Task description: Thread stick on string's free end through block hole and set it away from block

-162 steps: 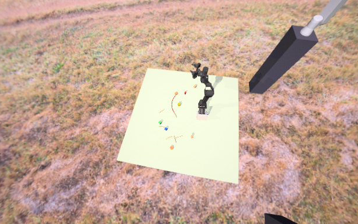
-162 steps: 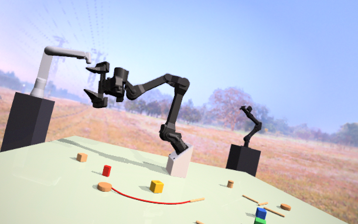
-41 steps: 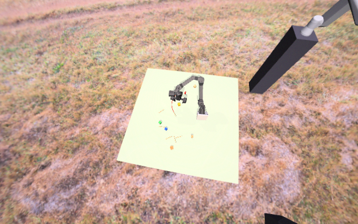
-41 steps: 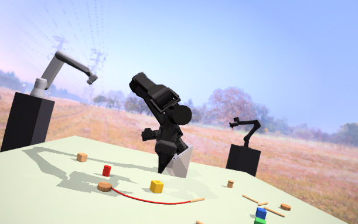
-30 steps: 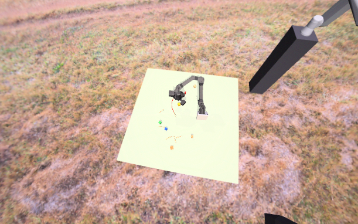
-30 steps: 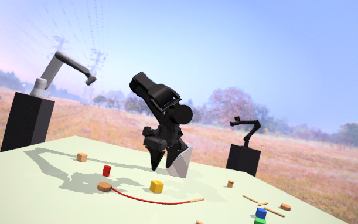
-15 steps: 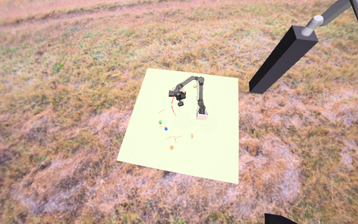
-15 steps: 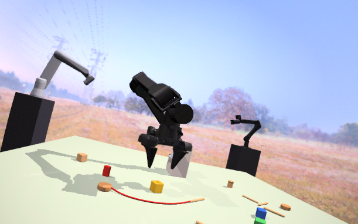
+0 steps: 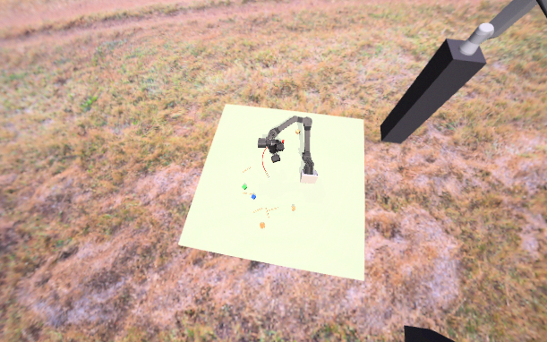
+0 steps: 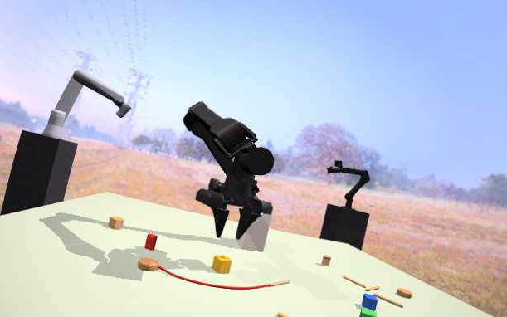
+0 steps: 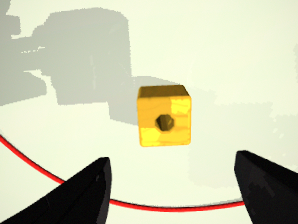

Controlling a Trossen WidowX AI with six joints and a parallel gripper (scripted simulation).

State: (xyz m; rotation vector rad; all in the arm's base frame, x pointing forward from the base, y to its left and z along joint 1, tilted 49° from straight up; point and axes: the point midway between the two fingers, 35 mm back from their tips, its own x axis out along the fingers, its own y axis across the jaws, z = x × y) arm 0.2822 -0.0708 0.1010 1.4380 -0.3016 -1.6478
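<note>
My gripper tip is now 6 cm above the yellow block. The rest, counted from my gripper tip: thin wooden stick (13 cm to the left, 7 cm below, 4 cm ahead); red block (17 cm to the right, 6 cm below, 5 cm behind); green cube (27 cm to the left, 19 cm ahead, 6 cm below).
</note>
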